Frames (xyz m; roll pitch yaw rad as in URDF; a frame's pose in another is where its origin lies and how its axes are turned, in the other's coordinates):
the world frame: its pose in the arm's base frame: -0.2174 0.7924 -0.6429 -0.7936 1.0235 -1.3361
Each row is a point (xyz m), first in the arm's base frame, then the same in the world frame.
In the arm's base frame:
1: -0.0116 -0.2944 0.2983
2: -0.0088 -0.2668 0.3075
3: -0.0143 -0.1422 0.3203
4: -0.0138 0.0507 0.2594
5: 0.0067 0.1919 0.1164
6: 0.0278 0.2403 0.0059
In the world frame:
1: -0.2288 -1.0586 0.9676
2: -0.2503 -1.0397 0.9618
3: -0.3249 -0.9533 0.9100
4: -0.3705 -0.7848 0.8078
5: -0.3174 -0.6140 0.7139
6: -0.2449 -0.5251 0.6710

